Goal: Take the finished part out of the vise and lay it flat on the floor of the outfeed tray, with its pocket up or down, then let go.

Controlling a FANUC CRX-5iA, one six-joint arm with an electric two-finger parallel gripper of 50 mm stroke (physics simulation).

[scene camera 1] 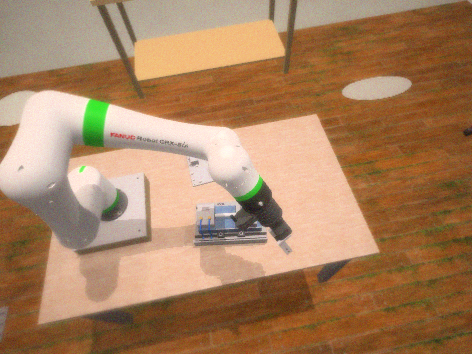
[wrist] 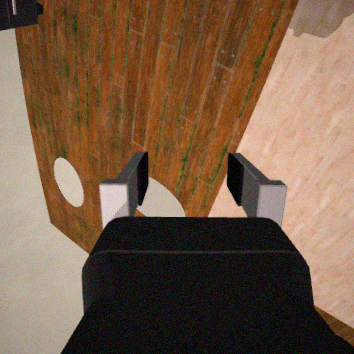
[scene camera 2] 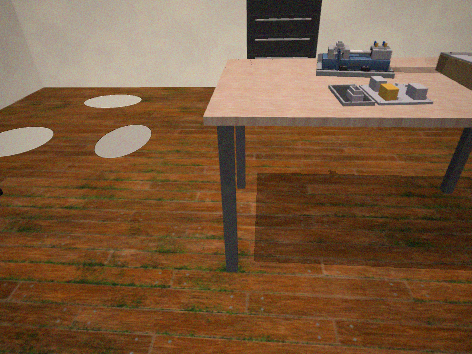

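Seen in the pictures: gripper, fingertip midpoint: (scene camera 1: pixel 285 246) (wrist: pixel 187 168); arm's base, link origin: (scene camera 1: pixel 110 204).
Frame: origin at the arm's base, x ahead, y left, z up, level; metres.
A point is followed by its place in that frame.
Note:
The vise (scene camera 1: pixel 225 209) {y -0.084, x 0.486, z -0.017 m} (scene camera 2: pixel 356 65) {y -0.063, x 0.499, z -0.040 m} has a blue body on a grey base and stands on the table. Small grey shapes show around its jaws in scene view 2; whether a part is among them I cannot tell. The outfeed tray (scene camera 2: pixel 359 104) {y 0.301, x 0.545, z -0.072 m} is a dark, shallow, grey-rimmed box near the table's front in scene view 2. A light grey stepped block (scene camera 2: pixel 355 94) {y 0.279, x 0.558, z -0.048 m} sits inside it. My gripper (scene camera 1: pixel 285 245) {y -0.335, x 0.668, z 0.195 m} (wrist: pixel 187 168) {y -0.335, x 0.668, z 0.195 m} is open, its fingers wide apart with floor and table showing between them. It is tilted, above and to the right of the vise in scene view 1.
A pale plate (scene camera 2: pixel 400 101) {y 0.273, x 0.416, z -0.069 m} beside the tray bears grey blocks (scene camera 2: pixel 378 83) {y 0.178, x 0.467, z -0.041 m} (scene camera 2: pixel 417 91) {y 0.256, x 0.368, z -0.041 m} and a yellow block (scene camera 2: pixel 388 91) {y 0.268, x 0.458, z -0.039 m}. The arm partly covers that plate and the vise in scene view 1. The robot's base plate (scene camera 1: pixel 137 215) {y -0.066, x 0.118, z -0.001 m} is on the table's left in scene view 1.

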